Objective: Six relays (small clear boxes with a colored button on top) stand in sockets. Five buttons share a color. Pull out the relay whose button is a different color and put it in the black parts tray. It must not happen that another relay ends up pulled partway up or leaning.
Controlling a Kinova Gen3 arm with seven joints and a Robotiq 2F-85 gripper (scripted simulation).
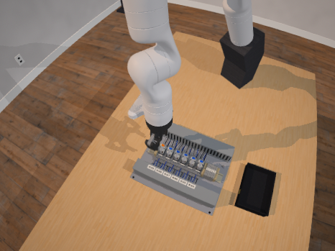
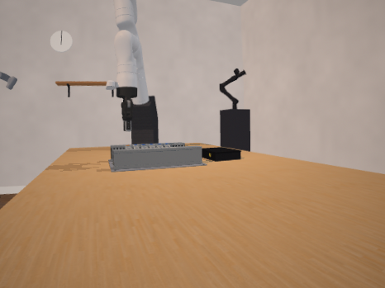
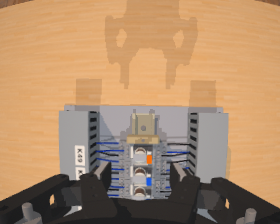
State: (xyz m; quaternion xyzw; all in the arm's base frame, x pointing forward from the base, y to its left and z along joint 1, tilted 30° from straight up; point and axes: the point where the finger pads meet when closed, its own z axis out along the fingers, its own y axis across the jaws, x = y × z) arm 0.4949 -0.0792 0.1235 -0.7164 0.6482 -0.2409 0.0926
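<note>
My gripper is now 90 mm above the relay. From my hand the other things lie so: black parts tray: 30 mm behind, 370 mm to the left, 120 mm below.
</note>
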